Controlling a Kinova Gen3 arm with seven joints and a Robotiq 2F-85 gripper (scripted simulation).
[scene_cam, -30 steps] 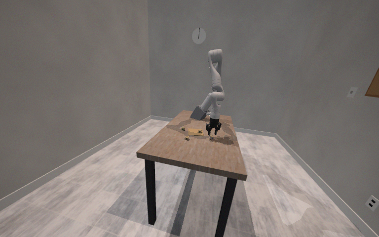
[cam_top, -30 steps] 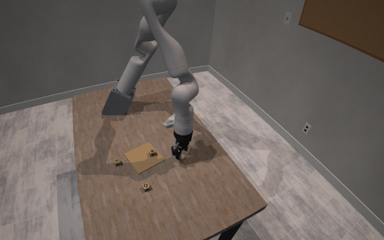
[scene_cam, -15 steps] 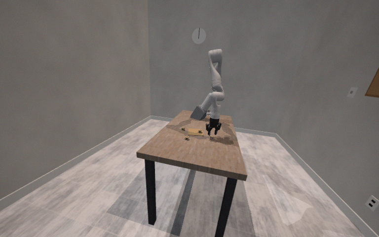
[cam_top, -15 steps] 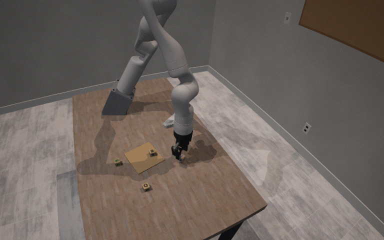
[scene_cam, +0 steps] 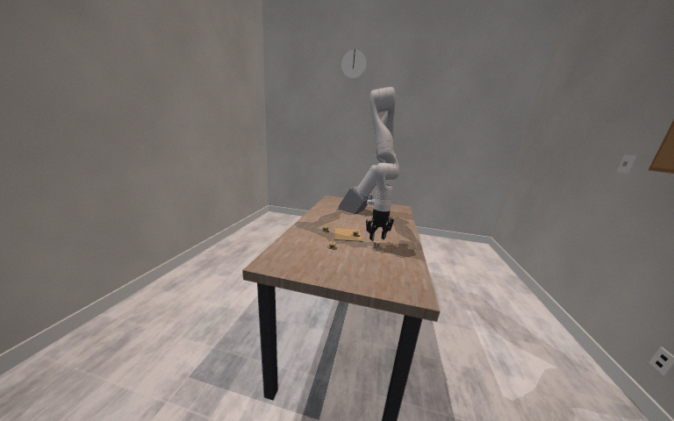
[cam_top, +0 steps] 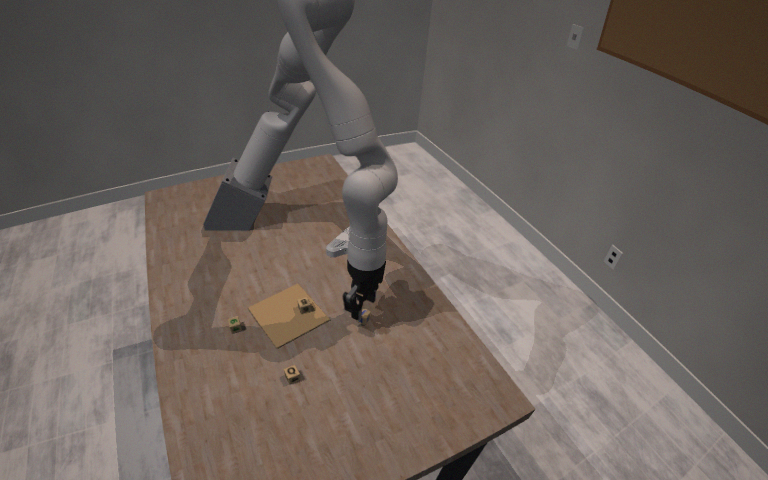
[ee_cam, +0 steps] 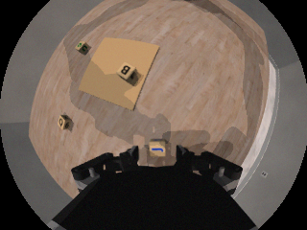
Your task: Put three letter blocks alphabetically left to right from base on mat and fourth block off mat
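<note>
My gripper is now 170 mm to the left of the tan mat, 50 mm past it and 50 mm above it. The rest, counted from my hand: block (180 mm to the right, 120 mm ahead, 40 mm below).
</note>
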